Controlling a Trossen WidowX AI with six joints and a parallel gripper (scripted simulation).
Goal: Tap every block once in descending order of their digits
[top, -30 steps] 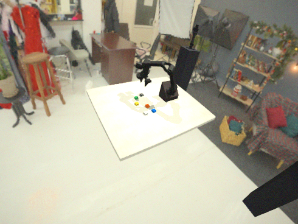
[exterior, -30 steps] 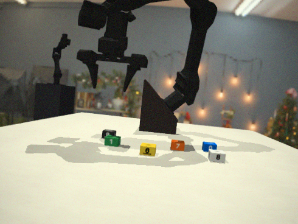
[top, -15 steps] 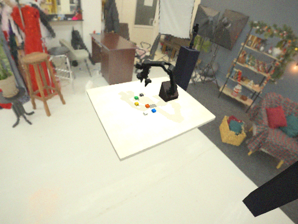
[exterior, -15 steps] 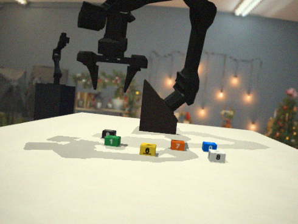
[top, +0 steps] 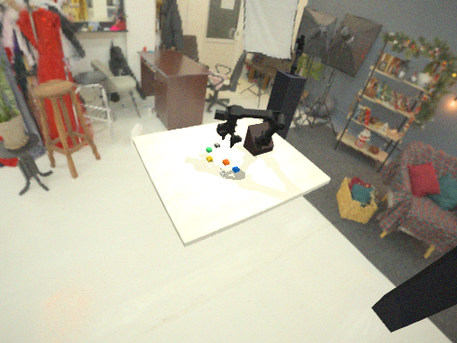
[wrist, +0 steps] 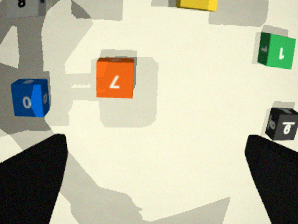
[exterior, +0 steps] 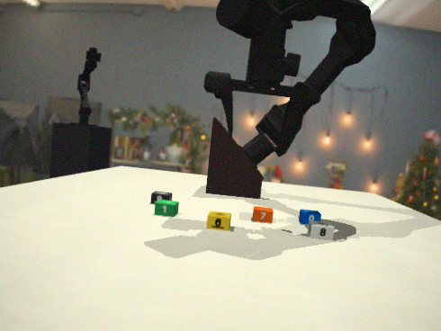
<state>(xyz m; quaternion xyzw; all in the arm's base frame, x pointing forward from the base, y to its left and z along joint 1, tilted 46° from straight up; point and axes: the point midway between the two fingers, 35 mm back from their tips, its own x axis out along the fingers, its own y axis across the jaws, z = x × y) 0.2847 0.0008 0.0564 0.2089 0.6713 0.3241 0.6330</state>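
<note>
Now: gripper tip 16 cm to the left of the black block, 12 cm above it and 3 cm past it. Round my gripper tip: orange 7 block (12 cm below, 3 cm to the left, 1 cm behind); yellow 6 block (12 cm below, 8 cm ahead, 3 cm to the right); blue 0 block (12 cm below, 11 cm to the left, 3 cm behind).
</note>
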